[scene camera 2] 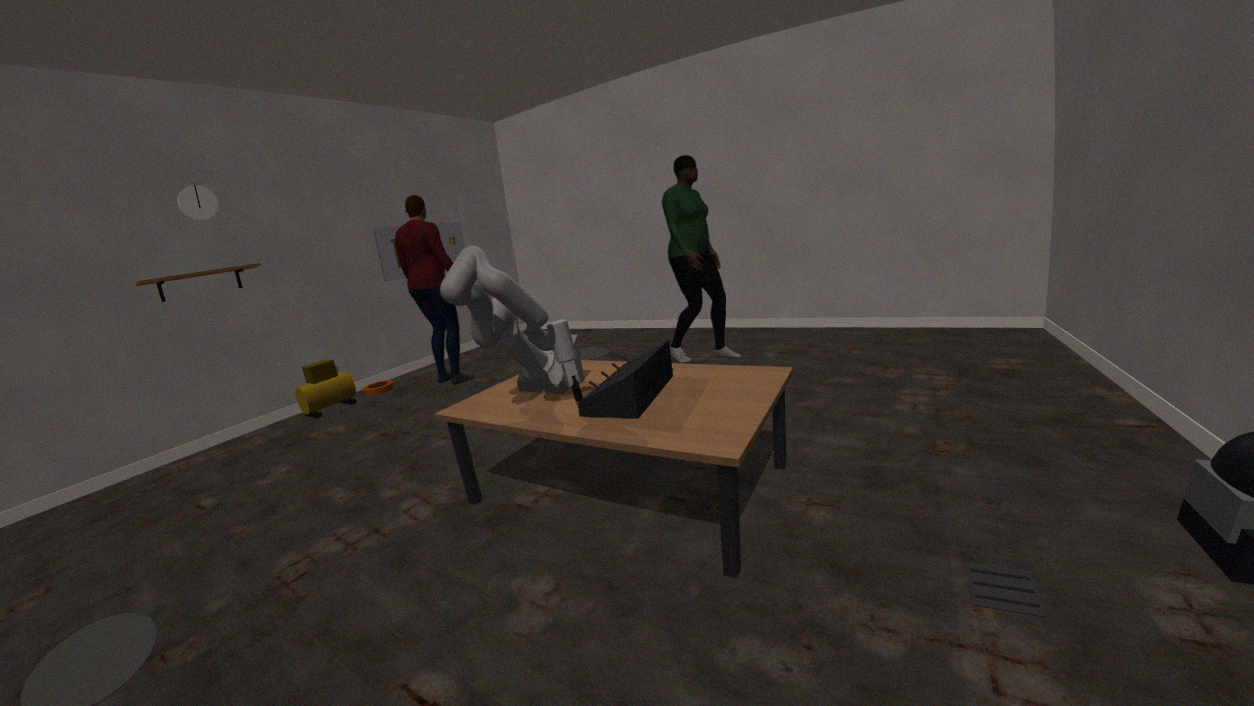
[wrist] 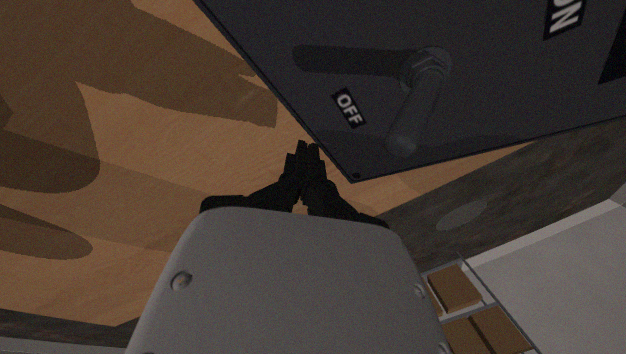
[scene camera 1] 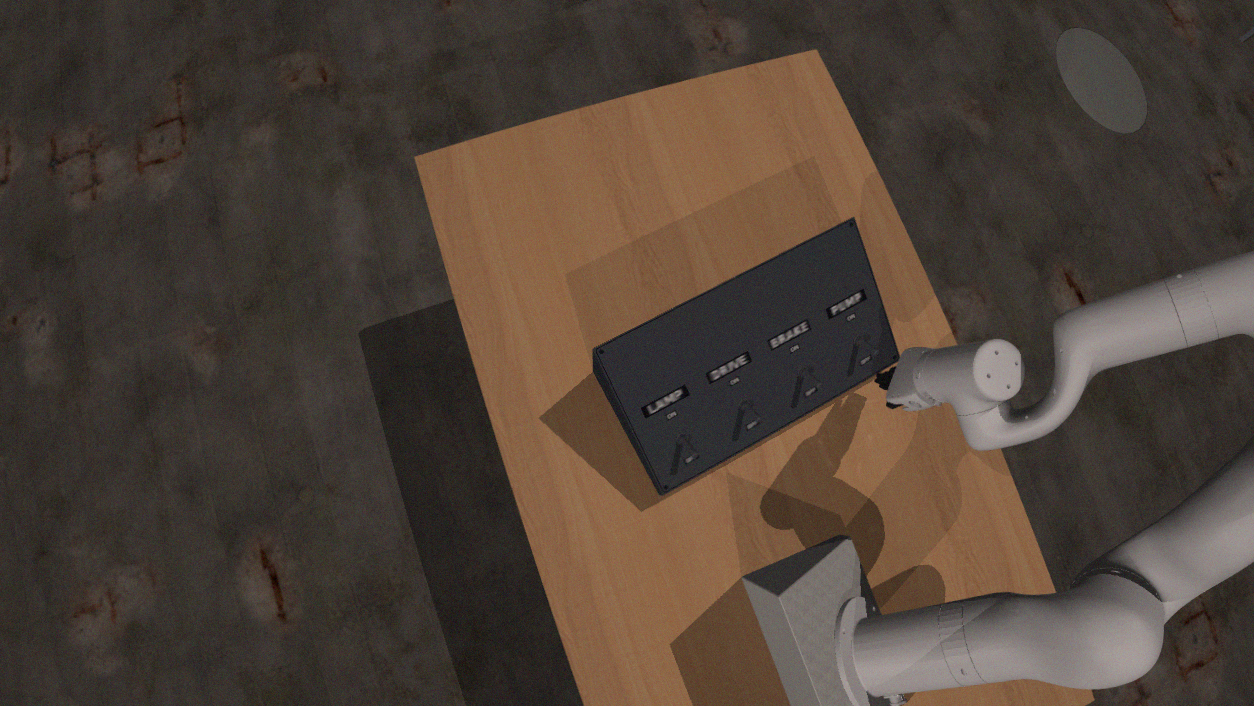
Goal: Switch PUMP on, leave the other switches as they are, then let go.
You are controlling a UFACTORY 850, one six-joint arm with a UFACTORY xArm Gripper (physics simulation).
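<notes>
A dark sloped switch panel [scene camera 1: 719, 324] [scene camera 2: 644, 381] [wrist: 500, 90] stands on the table. Its PUMP switch [scene camera 1: 863, 339] [wrist: 420, 102] is at the right end in scene camera 1's view; in the wrist view its lever leans to the OFF side. The LAMP, DRIVE and BRAKE levers look tilted the same way in scene camera 1's view, though small and dim. My gripper [scene camera 1: 884, 378] [scene camera 2: 576, 392] [wrist: 303, 155] is shut and empty. Its fingertips are beside the panel's lower edge near the PUMP corner, apart from the lever. Whether they touch the edge is unclear.
The wooden table [scene camera 1: 491, 219] [scene camera 2: 702, 422] carries the panel and the arm's grey base block [scene camera 1: 807, 605]. The arm reaches in from the right in scene camera 1's view. Two people, in red [scene camera 2: 421, 254] and green [scene camera 2: 688, 219], stand beyond the table. Brown boxes [wrist: 454, 287] sit on a rack.
</notes>
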